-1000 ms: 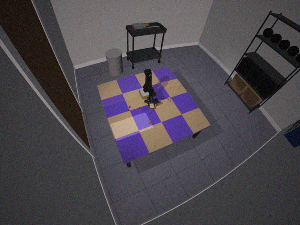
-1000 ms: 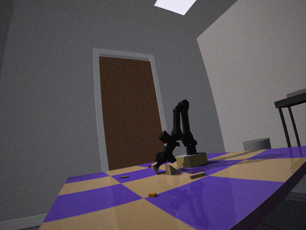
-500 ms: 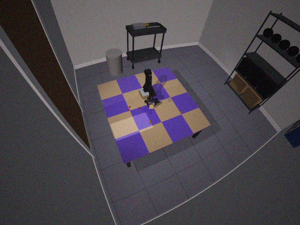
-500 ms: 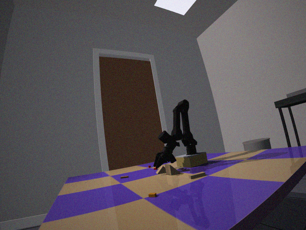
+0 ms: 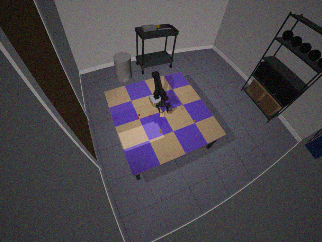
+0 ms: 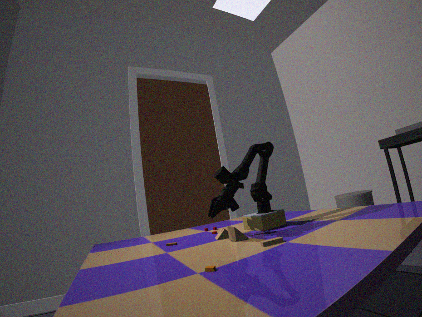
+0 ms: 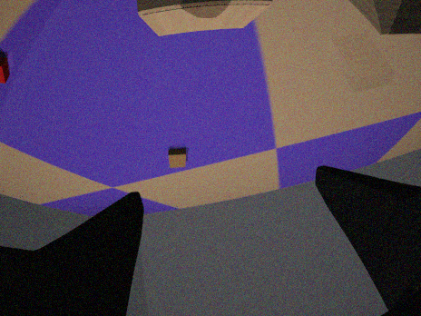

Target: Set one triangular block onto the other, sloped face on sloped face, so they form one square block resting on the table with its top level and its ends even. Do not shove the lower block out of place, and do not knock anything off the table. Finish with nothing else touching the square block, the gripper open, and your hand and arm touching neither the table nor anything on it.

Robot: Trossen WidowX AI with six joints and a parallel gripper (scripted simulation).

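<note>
Now: gripper tip 80 mm above the triangular block, 50 mm past it and 20 mm to the right of it. The rest, counted from my gripper tip: tan plank: 330 mm to the left, 100 mm below, 40 mm behind; orange piece: 350 mm to the left, 230 mm ahead, 100 mm below; brown piece: 160 mm ahead, 120 mm to the right, 100 mm below.
</note>
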